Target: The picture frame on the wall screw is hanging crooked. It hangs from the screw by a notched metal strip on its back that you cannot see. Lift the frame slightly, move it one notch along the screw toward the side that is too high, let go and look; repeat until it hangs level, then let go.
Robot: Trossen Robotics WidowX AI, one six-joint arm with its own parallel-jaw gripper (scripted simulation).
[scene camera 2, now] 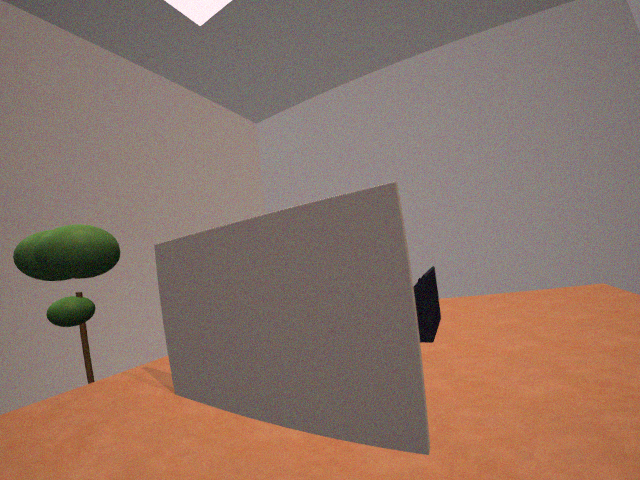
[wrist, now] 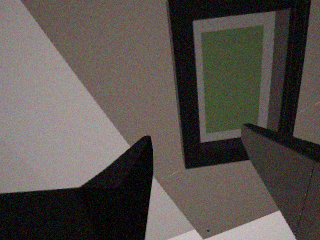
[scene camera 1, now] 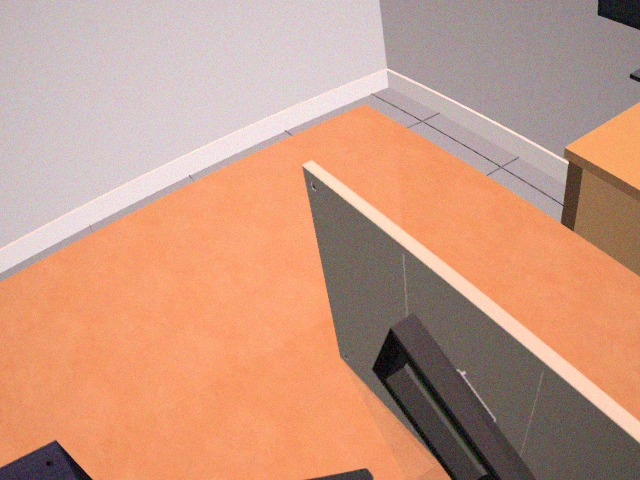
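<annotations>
Picture frame: the wrist view shows it, and so does scene camera 1; scene camera 2 does not show it, hidden there by a wall panel. On the picture frame, (wrist: 188, 88) and (scene camera 1: 454, 423) are the same spot. On the wall panel, (wrist: 124, 61) and (scene camera 1: 536, 410) are the same spot.
</annotations>
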